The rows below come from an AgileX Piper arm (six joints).
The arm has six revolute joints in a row. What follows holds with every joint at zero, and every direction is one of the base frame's. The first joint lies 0.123 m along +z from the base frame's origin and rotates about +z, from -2.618 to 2.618 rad. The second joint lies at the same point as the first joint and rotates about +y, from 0 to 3.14 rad. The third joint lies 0.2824 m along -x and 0.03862 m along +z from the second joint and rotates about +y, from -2.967 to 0 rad. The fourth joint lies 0.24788 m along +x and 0.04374 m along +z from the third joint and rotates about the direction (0.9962, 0, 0.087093), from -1.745 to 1.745 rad. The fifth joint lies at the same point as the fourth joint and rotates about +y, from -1.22 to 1.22 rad. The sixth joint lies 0.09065 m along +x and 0.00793 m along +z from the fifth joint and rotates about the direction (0.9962, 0, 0.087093), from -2.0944 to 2.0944 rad. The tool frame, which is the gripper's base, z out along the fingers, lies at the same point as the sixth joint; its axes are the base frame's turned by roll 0, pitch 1.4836 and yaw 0 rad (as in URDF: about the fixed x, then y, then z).
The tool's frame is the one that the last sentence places.
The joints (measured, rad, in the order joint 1, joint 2, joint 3, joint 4, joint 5, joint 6), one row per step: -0.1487, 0.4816, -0.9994, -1.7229, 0.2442, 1.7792; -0.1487, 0.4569, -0.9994, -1.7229, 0.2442, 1.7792; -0.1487, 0.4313, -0.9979, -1.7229, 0.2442, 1.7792; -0.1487, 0.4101, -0.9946, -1.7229, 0.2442, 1.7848; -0.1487, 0.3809, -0.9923, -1.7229, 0.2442, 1.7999; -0.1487, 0.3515, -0.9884, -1.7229, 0.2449, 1.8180; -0.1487, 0.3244, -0.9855, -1.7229, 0.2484, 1.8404; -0.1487, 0.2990, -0.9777, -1.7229, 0.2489, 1.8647; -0.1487, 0.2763, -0.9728, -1.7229, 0.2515, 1.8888; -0.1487, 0.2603, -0.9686, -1.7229, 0.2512, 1.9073; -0.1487, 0.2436, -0.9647, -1.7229, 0.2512, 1.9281; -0.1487, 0.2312, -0.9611, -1.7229, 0.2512, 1.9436; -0.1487, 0.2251, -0.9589, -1.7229, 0.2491, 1.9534
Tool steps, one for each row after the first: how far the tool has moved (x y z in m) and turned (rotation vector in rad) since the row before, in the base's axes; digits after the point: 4 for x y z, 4 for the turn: -0.0093, 0.0014, 0.0007, -0.0037, -0.0244, 0.0000; -0.0093, 0.0014, 0.0001, -0.0036, -0.0238, 0.0000; -0.0072, 0.0011, -0.0006, 0.0013, -0.0196, 0.0035; -0.0104, 0.0016, -0.0005, 0.0064, -0.0318, 0.0097; -0.0101, 0.0014, -0.0012, 0.0087, -0.0316, 0.0114; -0.0095, 0.0011, -0.0012, 0.0132, -0.0324, 0.0126; -0.0075, 0.0011, -0.0025, 0.0132, -0.0258, 0.0165; -0.0072, 0.0009, -0.0019, 0.0141, -0.0265, 0.0151; -0.0048, 0.0007, -0.0016, 0.0094, -0.0179, 0.0134; -0.0051, 0.0008, -0.0016, 0.0106, -0.0197, 0.0150; -0.0036, 0.0005, -0.0014, 0.0079, -0.0139, 0.0113; -0.0016, 0.0004, -0.0008, 0.0038, -0.0066, 0.0086
